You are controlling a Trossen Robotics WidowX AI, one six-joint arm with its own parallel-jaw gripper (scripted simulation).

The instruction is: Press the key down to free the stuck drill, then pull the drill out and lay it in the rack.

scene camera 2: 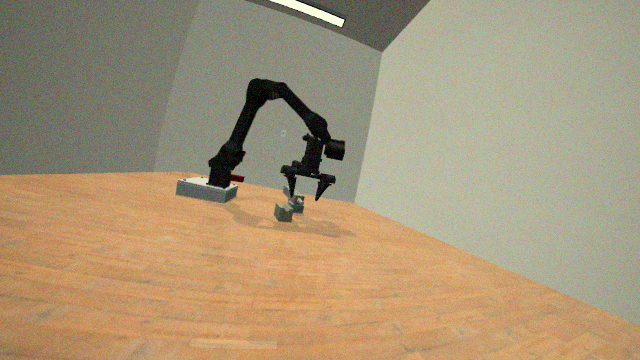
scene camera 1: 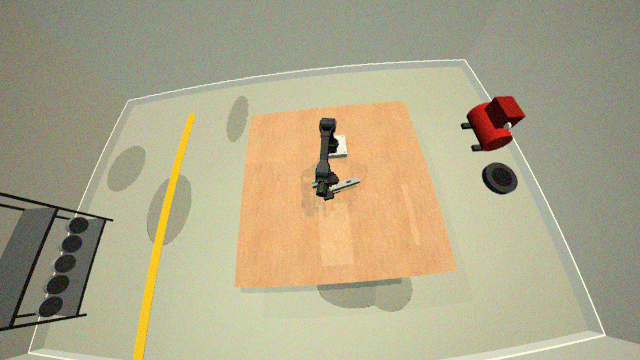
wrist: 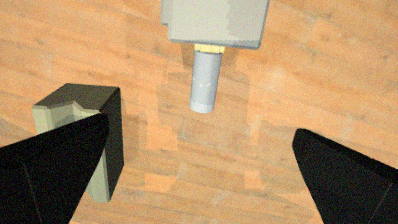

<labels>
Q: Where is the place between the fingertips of my gripper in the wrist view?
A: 204,130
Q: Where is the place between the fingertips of my gripper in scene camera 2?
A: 304,199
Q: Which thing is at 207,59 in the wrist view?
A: A drill.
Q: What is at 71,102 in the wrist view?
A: A rack.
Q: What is my gripper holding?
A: Nothing.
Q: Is my gripper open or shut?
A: Open.
</labels>
